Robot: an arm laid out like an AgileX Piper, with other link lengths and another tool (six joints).
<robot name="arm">
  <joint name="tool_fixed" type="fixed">
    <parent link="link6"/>
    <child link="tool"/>
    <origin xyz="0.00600 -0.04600 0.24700" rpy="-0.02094 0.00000 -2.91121"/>
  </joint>
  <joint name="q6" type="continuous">
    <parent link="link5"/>
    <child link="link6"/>
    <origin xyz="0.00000 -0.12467 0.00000" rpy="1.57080 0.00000 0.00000"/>
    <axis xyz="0 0 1"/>
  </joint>
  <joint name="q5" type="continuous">
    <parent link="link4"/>
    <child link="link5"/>
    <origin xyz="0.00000 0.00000 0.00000" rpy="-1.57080 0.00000 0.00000"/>
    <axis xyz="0 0 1"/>
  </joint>
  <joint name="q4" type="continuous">
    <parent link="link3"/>
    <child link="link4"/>
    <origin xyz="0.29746 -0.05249 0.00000" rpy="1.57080 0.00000 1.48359"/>
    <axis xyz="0 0 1"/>
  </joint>
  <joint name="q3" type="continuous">
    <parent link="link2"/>
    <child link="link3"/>
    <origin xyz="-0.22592 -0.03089 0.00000" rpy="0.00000 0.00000 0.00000"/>
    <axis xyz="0 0 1"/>
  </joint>
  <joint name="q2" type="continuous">
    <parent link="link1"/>
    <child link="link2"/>
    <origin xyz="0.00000 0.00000 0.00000" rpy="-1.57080 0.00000 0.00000"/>
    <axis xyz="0 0 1"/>
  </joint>
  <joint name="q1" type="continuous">
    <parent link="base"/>
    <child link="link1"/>
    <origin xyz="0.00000 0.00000 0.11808" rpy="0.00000 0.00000 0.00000"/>
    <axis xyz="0 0 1"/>
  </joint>
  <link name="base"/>
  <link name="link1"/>
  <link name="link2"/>
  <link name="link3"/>
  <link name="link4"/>
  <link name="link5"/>
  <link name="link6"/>
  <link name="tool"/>
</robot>
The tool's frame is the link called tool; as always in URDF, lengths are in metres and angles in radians. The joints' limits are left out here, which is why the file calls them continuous.
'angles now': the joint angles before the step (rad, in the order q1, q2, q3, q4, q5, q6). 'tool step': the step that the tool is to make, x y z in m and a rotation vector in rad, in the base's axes. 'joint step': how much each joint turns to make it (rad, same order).
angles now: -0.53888 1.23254 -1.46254 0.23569 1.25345 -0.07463
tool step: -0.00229 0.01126 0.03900 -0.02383 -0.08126 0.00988
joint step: 0.00003 -0.08881 -0.00001 0.02334 0.00705 0.00003
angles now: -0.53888 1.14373 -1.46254 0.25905 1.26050 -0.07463
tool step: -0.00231 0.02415 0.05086 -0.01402 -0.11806 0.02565
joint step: 0.00001 -0.11250 -0.00044 0.05486 0.00457 0.00001
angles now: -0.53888 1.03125 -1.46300 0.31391 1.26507 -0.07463
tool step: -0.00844 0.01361 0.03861 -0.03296 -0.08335 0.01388
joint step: 0.00005 -0.08765 -0.00182 0.02070 0.00222 -0.00359
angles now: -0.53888 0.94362 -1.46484 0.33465 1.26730 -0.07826
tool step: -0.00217 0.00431 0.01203 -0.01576 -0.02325 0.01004
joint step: 0.00001 -0.02095 -0.00628 0.00730 0.00225 -0.00925
